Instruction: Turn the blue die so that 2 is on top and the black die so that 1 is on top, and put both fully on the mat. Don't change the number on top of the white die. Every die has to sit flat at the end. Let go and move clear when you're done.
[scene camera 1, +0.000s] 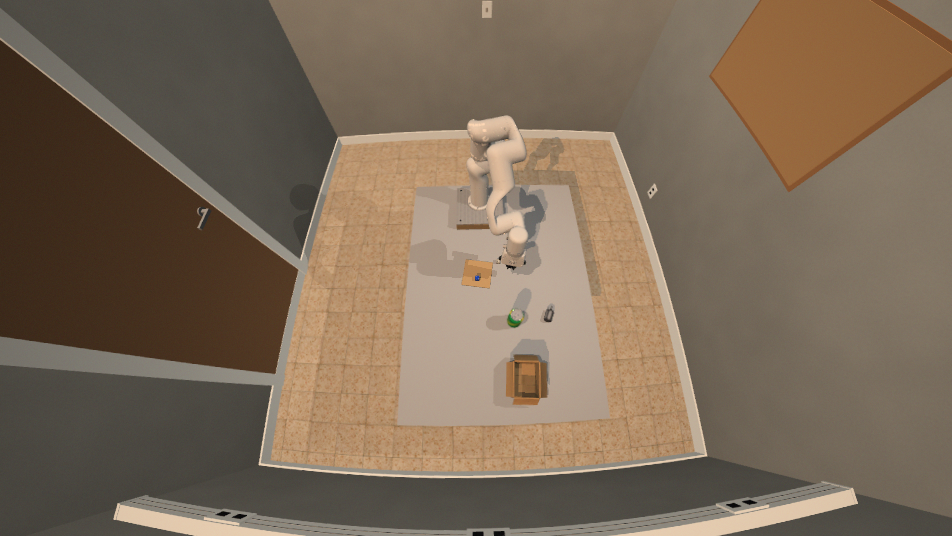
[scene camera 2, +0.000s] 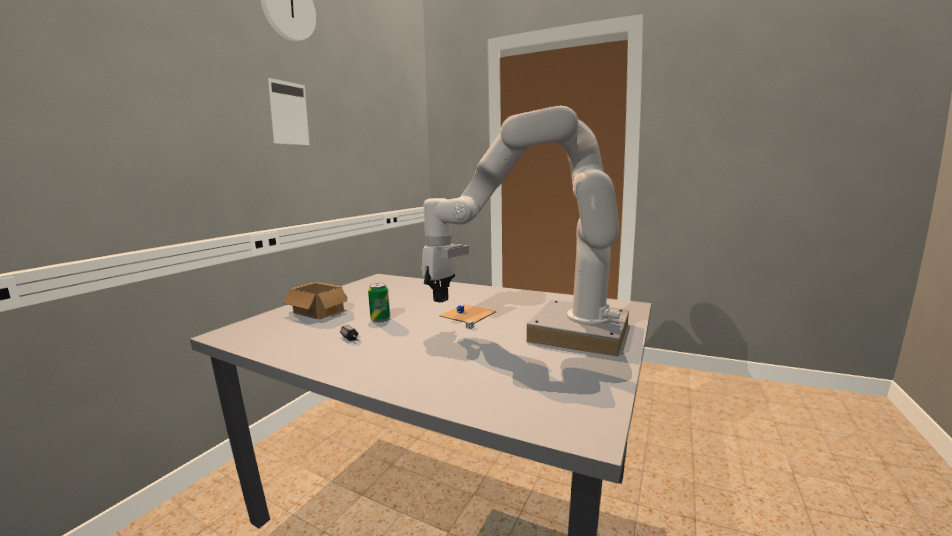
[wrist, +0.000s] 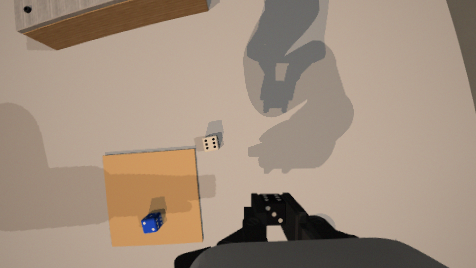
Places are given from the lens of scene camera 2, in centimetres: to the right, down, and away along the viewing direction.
my gripper (scene camera 2: 441, 300): -11, 10, 121
cardboard box (scene camera 2: 318, 304): -54, 12, 132
green can (scene camera 2: 378, 295): -32, 9, 127
